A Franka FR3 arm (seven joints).
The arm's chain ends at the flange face. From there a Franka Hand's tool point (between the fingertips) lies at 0.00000 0.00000 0.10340 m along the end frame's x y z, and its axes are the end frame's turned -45 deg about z.
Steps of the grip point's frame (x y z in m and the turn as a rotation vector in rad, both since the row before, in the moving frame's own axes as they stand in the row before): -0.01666, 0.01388, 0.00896, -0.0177, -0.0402, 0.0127; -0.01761, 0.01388, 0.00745, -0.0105, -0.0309, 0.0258; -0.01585, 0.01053, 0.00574, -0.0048, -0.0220, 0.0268; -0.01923, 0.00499, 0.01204, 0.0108, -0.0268, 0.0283; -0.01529, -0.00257, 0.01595, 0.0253, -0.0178, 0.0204
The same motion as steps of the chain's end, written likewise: -0.00029, 0.01737, 0.00906, -0.0409, -0.0159, 0.0127; -0.00111, 0.01926, 0.00751, -0.0293, -0.0144, 0.0258; -0.00248, 0.01671, 0.00577, -0.0190, -0.0122, 0.0268; -0.00730, 0.01600, 0.01208, -0.0113, -0.0266, 0.0283; -0.00948, 0.00957, 0.01600, 0.0053, -0.0305, 0.0204
